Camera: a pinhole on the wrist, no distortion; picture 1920 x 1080 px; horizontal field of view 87.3 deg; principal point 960.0 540.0 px. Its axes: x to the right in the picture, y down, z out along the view. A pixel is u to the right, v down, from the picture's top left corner.
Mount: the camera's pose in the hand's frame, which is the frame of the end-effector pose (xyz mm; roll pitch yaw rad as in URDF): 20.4 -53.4 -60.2 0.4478 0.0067 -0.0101
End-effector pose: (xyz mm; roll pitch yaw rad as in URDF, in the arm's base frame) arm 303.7 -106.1 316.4 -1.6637 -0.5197 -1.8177
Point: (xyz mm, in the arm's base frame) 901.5 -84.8 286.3
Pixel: 646 913
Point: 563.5 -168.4 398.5
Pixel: 1012 865
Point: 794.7 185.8 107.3
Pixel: outside the picture
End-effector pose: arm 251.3 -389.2 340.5 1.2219 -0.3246 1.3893
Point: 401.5 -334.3 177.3
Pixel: 988 44
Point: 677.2 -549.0 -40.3
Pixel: 533 110
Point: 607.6 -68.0 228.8
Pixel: 1850 192
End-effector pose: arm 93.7 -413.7 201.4 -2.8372 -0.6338 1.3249
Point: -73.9 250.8 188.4
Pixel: 1840 722
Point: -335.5 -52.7 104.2
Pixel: 1185 280
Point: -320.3 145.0 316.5
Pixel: 1740 158
